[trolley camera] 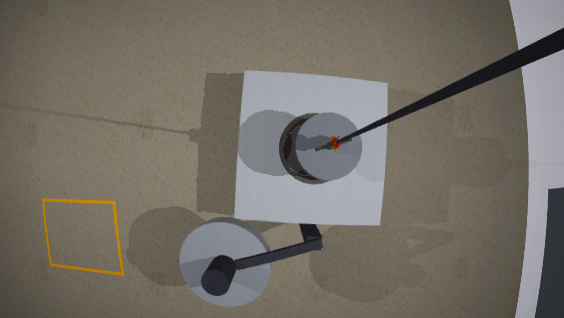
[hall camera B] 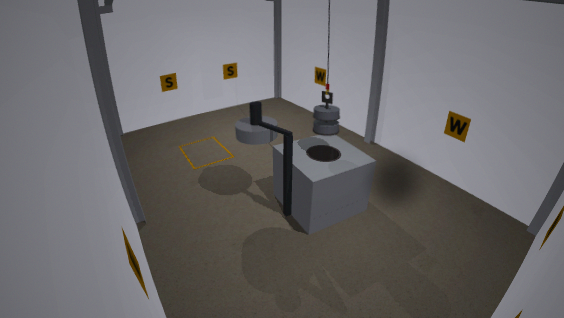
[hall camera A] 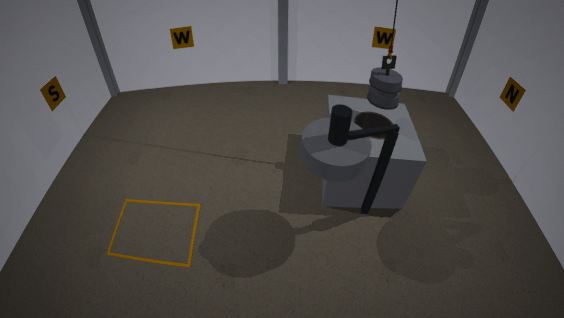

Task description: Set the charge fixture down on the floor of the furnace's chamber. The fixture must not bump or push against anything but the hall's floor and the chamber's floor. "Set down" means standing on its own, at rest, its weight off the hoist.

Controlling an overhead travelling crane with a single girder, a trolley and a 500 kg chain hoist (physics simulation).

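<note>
The charge fixture (hall camera A: 385, 91) (hall camera B: 326, 113) (trolley camera: 327, 167), grey round discs stacked under an eye plate, hangs above the furnace top, tilted slightly in hall camera A. My hook (hall camera A: 390, 54) (hall camera B: 327, 90) (trolley camera: 335, 143), red and yellow, is engaged in the eye plate and bears it. The furnace (hall camera A: 367, 185) (hall camera B: 342, 197) (trolley camera: 310, 207) is a pale box with a round chamber opening (hall camera A: 371, 126) (hall camera B: 323, 153) (trolley camera: 287, 150) in its top. In the trolley view the fixture covers much of the opening, and a dark crescent shows at its left. The chamber's floor is hidden.
The round furnace lid (hall camera A: 320, 160) (hall camera B: 247, 133) (trolley camera: 225, 290) hangs swung aside from a dark arm (hall camera A: 372, 132) (hall camera B: 276, 128) (trolley camera: 280, 253) on a post (hall camera A: 380, 175) (hall camera B: 288, 175) beside the furnace. A yellow outlined rectangle (hall camera A: 194, 235) (hall camera B: 214, 162) (trolley camera: 119, 238) lies on the floor.
</note>
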